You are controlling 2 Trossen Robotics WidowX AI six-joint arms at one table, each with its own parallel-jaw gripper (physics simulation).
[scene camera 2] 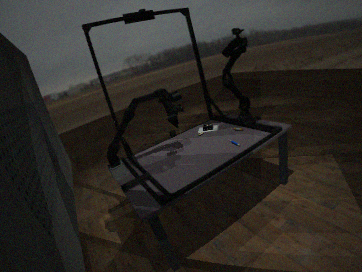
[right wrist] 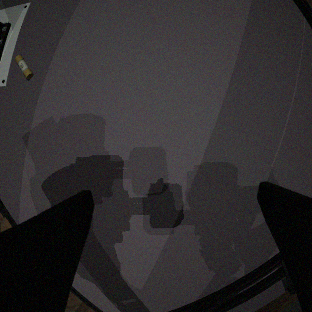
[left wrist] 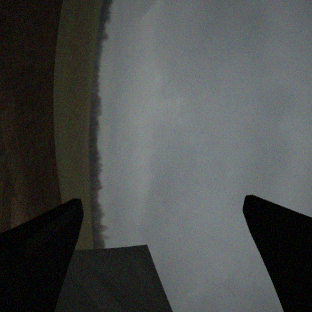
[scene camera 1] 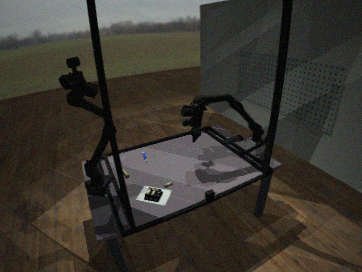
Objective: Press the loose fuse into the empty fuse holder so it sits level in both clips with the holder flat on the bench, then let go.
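Note:
A small black fuse holder block sits on a white plate. Tan bits show on top of it; the clips are too small to read. A yellow fuse lies loose just beside the plate. Another yellowish piece and a blue piece lie farther off. My right gripper is open and empty, pointing down above the table, well away from the holder. My left gripper is open and empty, raised high, with sky between its fingers.
A black frame rail runs around the tabletop, with tall posts rising from it. A small black block stands on the rail nearest scene camera 1. The right arm's shadows fall across the table. A grey wall with a perforated panel stands beyond.

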